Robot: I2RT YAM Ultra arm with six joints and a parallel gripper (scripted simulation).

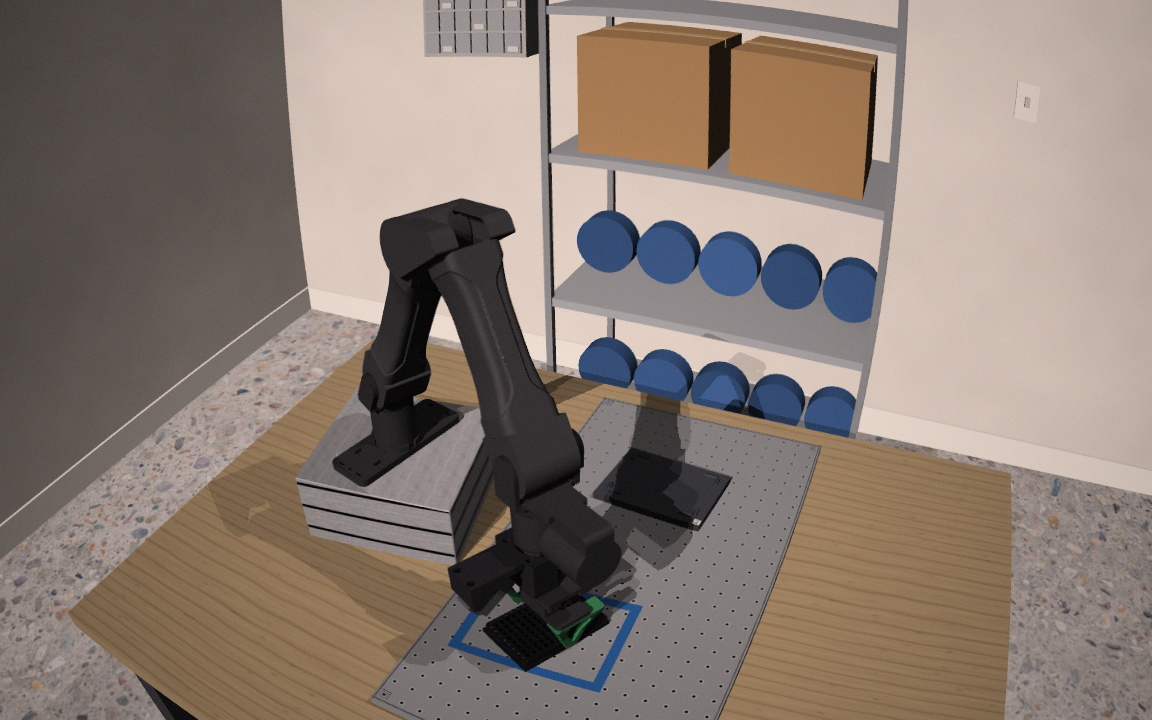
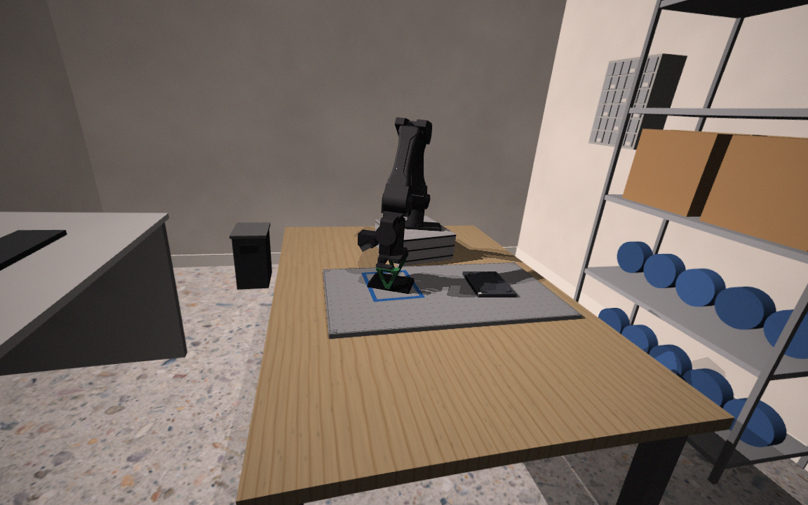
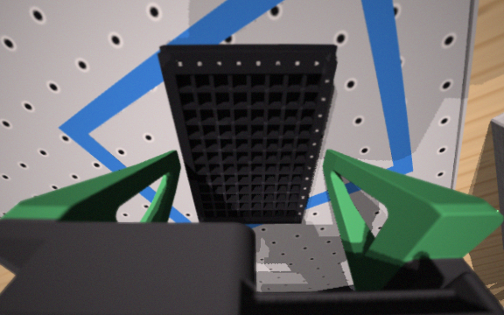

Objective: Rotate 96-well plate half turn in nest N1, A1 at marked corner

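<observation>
Now: hand 10 mm above the black 96-well plate. The rest, counted from my hand: white A1 label: 60 mm ahead, 260 mm to the left, 10 mm below; then dark plate nest N1: 20 mm behind, 310 mm to the left, 10 mm below.
</observation>
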